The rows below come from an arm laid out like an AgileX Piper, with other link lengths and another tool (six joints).
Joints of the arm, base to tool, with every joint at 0 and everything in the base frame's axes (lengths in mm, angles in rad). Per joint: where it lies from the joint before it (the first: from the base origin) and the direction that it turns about. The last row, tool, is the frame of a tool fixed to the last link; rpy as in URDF.
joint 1: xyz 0.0 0.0 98.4 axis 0 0 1
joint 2: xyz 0.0 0.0 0.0 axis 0 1 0
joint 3: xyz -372.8 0.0 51.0 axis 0 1 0
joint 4: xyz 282.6 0.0 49.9 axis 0.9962 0 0.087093
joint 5: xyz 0.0 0.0 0.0 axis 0 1 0
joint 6: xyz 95.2 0.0 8.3 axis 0.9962 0 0.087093
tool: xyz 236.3 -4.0 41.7 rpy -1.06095 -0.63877 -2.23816
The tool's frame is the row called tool.
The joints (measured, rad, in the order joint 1, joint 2, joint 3, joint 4, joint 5, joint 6), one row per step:
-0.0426 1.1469 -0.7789 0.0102 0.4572 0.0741
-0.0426 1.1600 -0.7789 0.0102 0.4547 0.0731
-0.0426 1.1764 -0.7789 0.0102 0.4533 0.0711
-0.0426 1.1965 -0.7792 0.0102 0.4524 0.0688
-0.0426 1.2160 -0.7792 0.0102 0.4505 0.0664
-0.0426 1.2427 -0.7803 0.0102 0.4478 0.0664
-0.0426 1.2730 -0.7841 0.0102 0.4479 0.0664
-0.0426 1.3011 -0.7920 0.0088 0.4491 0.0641
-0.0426 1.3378 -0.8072 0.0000 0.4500 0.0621
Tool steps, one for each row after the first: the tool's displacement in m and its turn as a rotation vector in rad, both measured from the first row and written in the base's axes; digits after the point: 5 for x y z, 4 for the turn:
0.00175 -0.00006 -0.00507 -0.0003 0.0106 0.0007
0.00349 -0.00010 -0.01190 -0.0011 0.0257 0.0020
0.00538 -0.00014 -0.02036 -0.0020 0.0446 0.0036
0.00721 -0.00017 -0.02850 -0.0029 0.0622 0.0053
0.00981 -0.00029 -0.03914 -0.0019 0.0851 0.0053
0.01254 -0.00041 -0.05076 -0.0007 0.1117 0.0054
0.01601 -0.00068 -0.05969 -0.0026 0.1332 0.0076
0.02212 -0.00201 -0.06898 -0.0112 0.1560 0.0123

